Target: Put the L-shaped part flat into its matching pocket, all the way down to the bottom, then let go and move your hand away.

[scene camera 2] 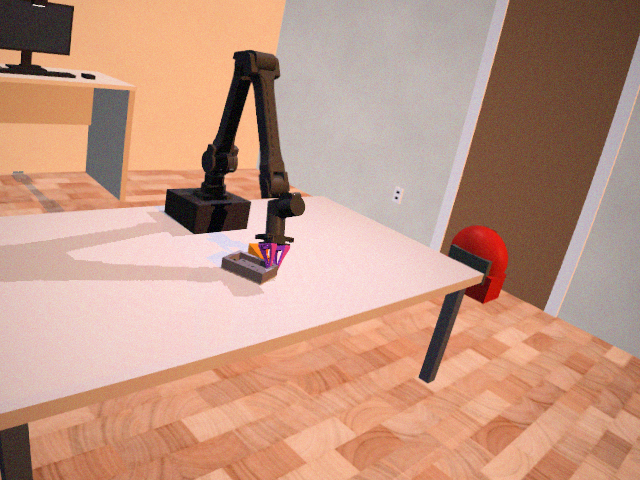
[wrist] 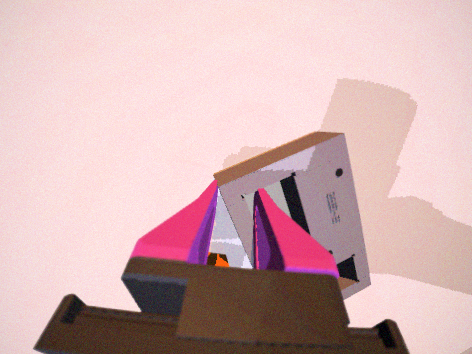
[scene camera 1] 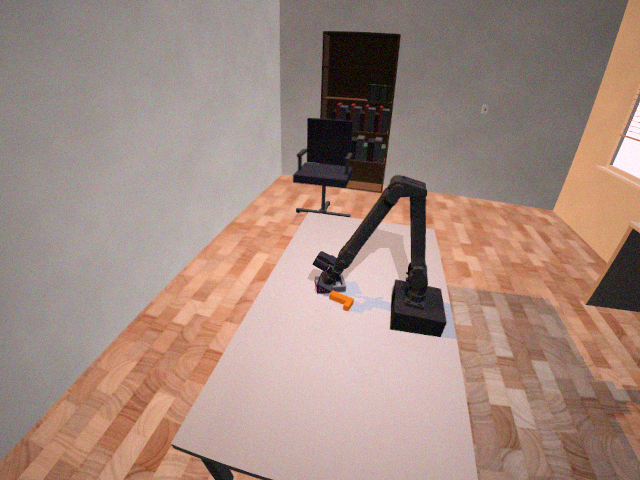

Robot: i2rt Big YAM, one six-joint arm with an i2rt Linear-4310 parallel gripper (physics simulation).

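Places are measured from the arm's base along level axes (x left, y back, z up), in millimetres.
Where they show: gripper, fingertip midpoint: (wrist: 236,188) (scene camera 1: 319,289); arm's base at its link origin: (scene camera 2: 212,196) (scene camera 1: 414,298).
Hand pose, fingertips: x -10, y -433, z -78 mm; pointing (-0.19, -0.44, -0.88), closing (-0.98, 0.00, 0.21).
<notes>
Things, the pixels of their top centre, and the offset from my fingertips. Level surfaces: height alone.
- orange L-shaped part at its top centre: (wrist: 175,334) (scene camera 2: 263,250) (scene camera 1: 340,298) dx +39, dy +114, dz +10 mm
- grey block at its top centre: (wrist: 310,246) (scene camera 2: 250,261) (scene camera 1: 330,281) dx -56, dy +38, dz +16 mm
- table at its surface level: dz -21 mm
The orange L-shaped part (scene camera 1: 341,298) (scene camera 2: 253,250) (wrist: 221,261) lies on the table outside the pocket, beside the grey block, on the side toward the arm's base. The grey block (scene camera 1: 339,287) (scene camera 2: 241,268) (wrist: 325,182) holds the open pocket. My gripper (scene camera 1: 322,289) (scene camera 2: 272,265) (wrist: 236,188) is shut on one side wall of this block, at one end: in the wrist view one pink fingertip is at the block's outer corner and the other reaches into the pocket. The L-shaped part is not between the fingers. The fingers and gripper body hide part of it in the wrist view.
The arm's black base (scene camera 1: 417,315) (scene camera 2: 206,211) stands on the table (scene camera 1: 330,392) (scene camera 2: 129,320), near its edge. A chair (scene camera 1: 323,173) and a bookshelf stand beyond the table's far end. A desk with a monitor (scene camera 2: 36,28) stands behind the base.
</notes>
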